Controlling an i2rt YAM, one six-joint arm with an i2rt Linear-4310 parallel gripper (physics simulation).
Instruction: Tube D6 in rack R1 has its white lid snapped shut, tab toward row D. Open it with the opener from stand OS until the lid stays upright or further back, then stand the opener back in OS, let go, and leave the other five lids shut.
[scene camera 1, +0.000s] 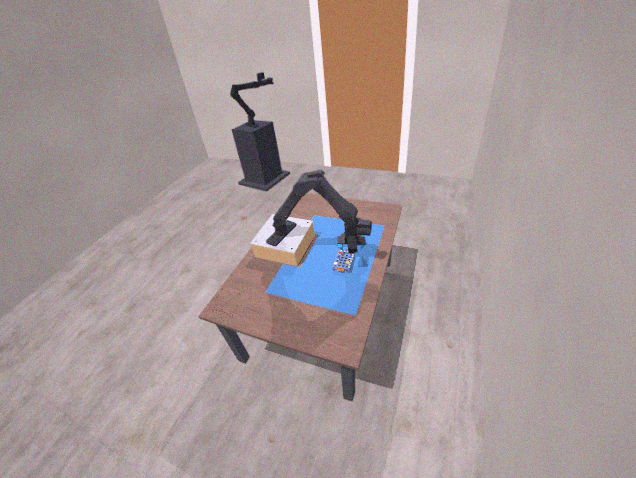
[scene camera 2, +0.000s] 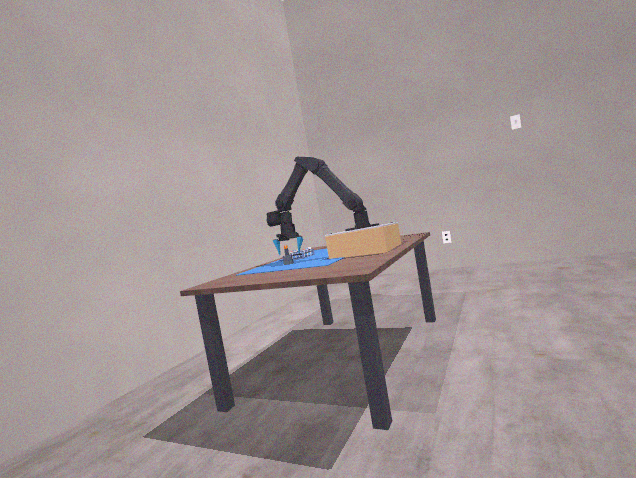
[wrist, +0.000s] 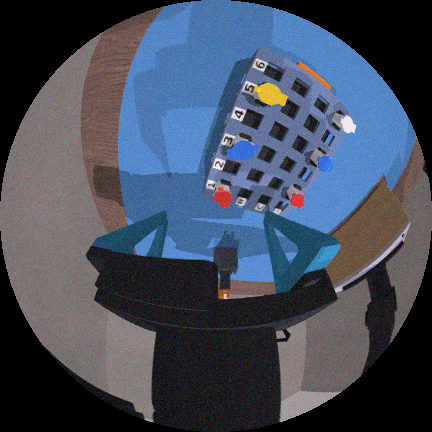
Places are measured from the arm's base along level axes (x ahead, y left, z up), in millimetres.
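Pixels of known places: gripper, fingertip midpoint: (scene camera 2: 289, 254) (wrist: 215, 215); arm's base, link origin: (scene camera 1: 281, 233) (scene camera 2: 363, 228) (wrist: 374, 266).
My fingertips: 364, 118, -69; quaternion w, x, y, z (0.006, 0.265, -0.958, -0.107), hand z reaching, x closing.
For each thing: its middle in the pictures, then the offset to it from my fingertips, as dx, dy, dz. Level surfaces: height alone.
- Rack R1, body centre: (wrist: 281, 140) (scene camera 2: 301, 253) (scene camera 1: 343, 260) -5, -87, -12
- white lid, body centre: (wrist: 347, 124) -23, -136, +9
- blue lid, body centre: (wrist: 324, 163) -32, -99, +8
- red lid, body centre: (wrist: 297, 199) -41, -61, +9
- opener, body centre: (wrist: 224, 274) (scene camera 2: 287, 254) -80, +103, +13
- blue mat, surface height: dz -33
- brown table, surface height: dz -36
Rack R1 (scene camera 1: 343, 261) (scene camera 2: 303, 253) (wrist: 262, 134) stands on the blue mat. In the wrist view, the white lid (wrist: 347, 124) of D6 is at its far right corner; it looks down on its tube, though its exact angle is too small to tell. Red, blue and yellow lids (wrist: 222, 197) (wrist: 242, 150) (wrist: 270, 94) sit along row A, and a blue lid (wrist: 325, 163) and a red lid (wrist: 297, 200) in row D; all look shut. The opener (scene camera 2: 285, 247) (wrist: 224, 294), orange at its top, stands upright in dark stand OS (scene camera 2: 287, 258) (wrist: 226, 257). My gripper (scene camera 2: 289, 252) (wrist: 215, 215) is open around the opener, fingers apart from it.
The arm's base sits on a white-topped wooden box (scene camera 1: 282, 252) (scene camera 2: 364, 241) beside the blue mat (scene camera 1: 308, 287). The mat lies on the brown table (scene camera 1: 241, 303). A second arm stands on a dark pedestal (scene camera 1: 258, 154) away from the table.
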